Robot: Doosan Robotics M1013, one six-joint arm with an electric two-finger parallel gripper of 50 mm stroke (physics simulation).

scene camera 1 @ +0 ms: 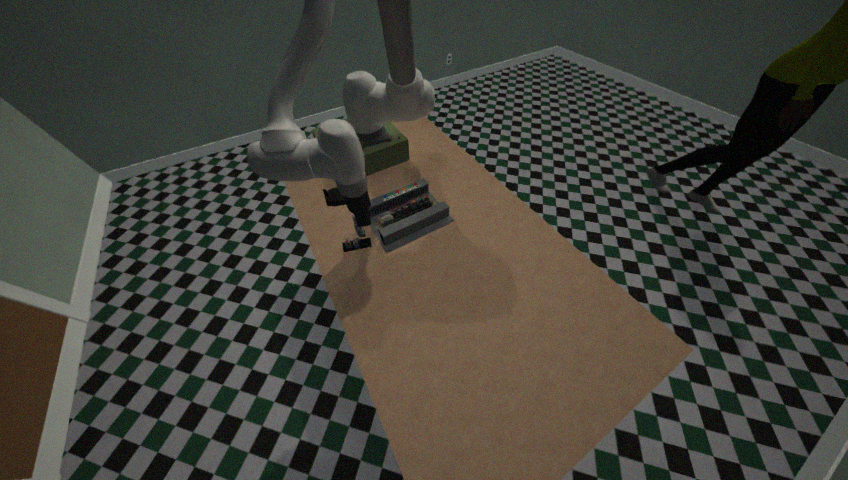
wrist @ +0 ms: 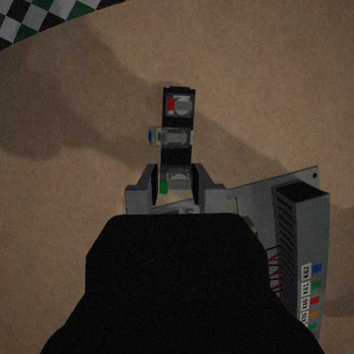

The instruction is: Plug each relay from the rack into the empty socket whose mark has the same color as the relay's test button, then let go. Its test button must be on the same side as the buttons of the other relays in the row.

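Places are measured from the arm's base along level axes (x ahead, y left, z up), in centimetres.
Pixels of known places: gripper, fingertip midpoint: [scene camera 1: 360, 231]; arm's base, origin of the base link: [scene camera 1: 369, 136].
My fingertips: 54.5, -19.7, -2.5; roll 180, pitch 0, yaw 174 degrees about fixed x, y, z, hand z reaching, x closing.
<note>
Ahead of a thing's pixels: the offset from my fingertips to its top centre, as dx, dy, dz. "spot": to the spot under its first point. Level surfaces: height alone.
My gripper [scene camera 1: 359, 228] [wrist: 174, 175] is shut on the relay with the green test button [wrist: 163, 187], at the near end of the black rack @[spot: -0.4, +1.3, -8.3] [scene camera 1: 367, 242] [wrist: 177, 122]. The relay appears raised slightly above its slot; its lower end is hard to see. The relay with the red button [wrist: 181, 105] stands in the rack's far slot, and the relay with the blue button [wrist: 172, 136] in the middle one. The socket row @[spot: -7.9, +23.7, -5.4] [scene camera 1: 410, 209] is on the panel [wrist: 260, 192]; my gripper body hides most of it in the wrist view. Blue [wrist: 317, 268], green, red and orange marks sit beside labels K62 to K59.
A grey slotted duct @[+0.1, +21.8, -2.3] [scene camera 1: 414, 224] runs along the panel's front edge in the scene view, with another duct [wrist: 312, 225] behind the row, bearing the marks. The arm's green base [scene camera 1: 389, 155] stands behind. A person [scene camera 1: 764, 113] is at the right, off the tan mat @[dz -8.6] [scene camera 1: 505, 386].
</note>
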